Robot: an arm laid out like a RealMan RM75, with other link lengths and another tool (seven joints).
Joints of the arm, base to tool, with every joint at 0 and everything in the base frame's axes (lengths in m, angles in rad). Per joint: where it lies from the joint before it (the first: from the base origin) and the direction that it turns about. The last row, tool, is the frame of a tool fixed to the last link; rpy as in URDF.
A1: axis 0 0 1 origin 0.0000 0.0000 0.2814
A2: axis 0 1 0 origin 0.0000 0.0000 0.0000
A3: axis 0 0 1 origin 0.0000 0.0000 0.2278
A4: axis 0 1 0 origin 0.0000 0.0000 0.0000
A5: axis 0 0 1 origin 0.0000 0.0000 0.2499
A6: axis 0 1 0 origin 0.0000 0.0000 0.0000
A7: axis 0 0 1 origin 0.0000 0.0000 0.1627
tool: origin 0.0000 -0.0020 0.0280 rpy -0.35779 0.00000 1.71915
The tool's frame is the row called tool.
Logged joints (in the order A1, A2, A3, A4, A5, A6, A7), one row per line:
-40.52, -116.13, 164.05, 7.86, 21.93, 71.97, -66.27
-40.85, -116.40, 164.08, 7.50, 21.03, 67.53, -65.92
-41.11, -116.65, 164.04, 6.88, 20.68, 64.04, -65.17
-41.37, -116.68, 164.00, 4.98, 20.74, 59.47, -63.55
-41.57, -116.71, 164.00, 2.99, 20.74, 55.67, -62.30
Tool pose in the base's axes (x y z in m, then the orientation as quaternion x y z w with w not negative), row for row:
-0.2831, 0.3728, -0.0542, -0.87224, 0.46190, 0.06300, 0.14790
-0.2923, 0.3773, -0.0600, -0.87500, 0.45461, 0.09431, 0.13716
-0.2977, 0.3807, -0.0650, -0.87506, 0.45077, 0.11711, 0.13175
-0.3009, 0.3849, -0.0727, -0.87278, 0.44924, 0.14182, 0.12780
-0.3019, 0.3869, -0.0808, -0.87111, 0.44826, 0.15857, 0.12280
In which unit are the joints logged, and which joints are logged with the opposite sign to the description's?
The joints are logged in degrees. Opposite sign: A4, A5.
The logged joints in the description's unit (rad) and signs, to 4 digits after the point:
-0.7072, -2.0269, 2.8632, -0.1372, -0.3828, 1.2561, -1.1566
-0.7130, -2.0316, 2.8637, -0.1309, -0.3670, 1.1786, -1.1505
-0.7175, -2.0359, 2.8630, -0.1201, -0.3609, 1.1177, -1.1374
-0.7220, -2.0365, 2.8623, -0.0869, -0.3620, 1.0379, -1.1092
-0.7255, -2.0370, 2.8623, -0.0522, -0.3620, 0.9716, -1.0873

